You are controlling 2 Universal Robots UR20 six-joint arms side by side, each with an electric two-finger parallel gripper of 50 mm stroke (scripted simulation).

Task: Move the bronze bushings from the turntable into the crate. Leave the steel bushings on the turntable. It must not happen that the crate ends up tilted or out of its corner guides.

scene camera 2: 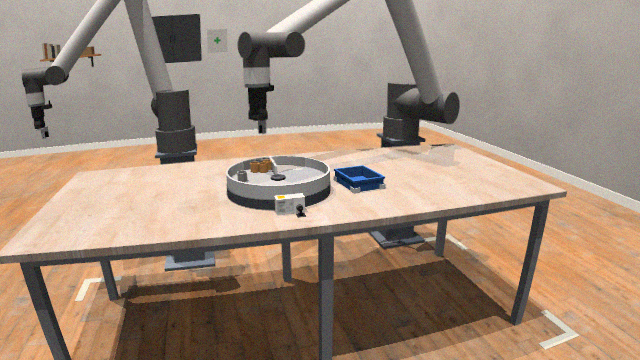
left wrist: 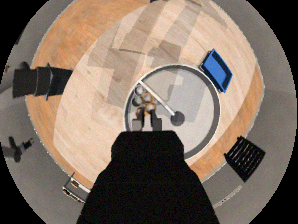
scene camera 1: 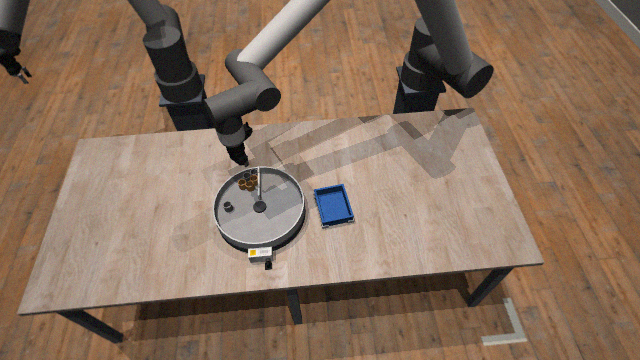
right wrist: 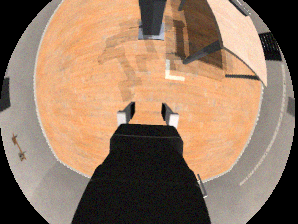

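Observation:
A turntable is there in the pictures, and so is a blue crate. Along with the crate and the turntable I can see my own right gripper and my left gripper.

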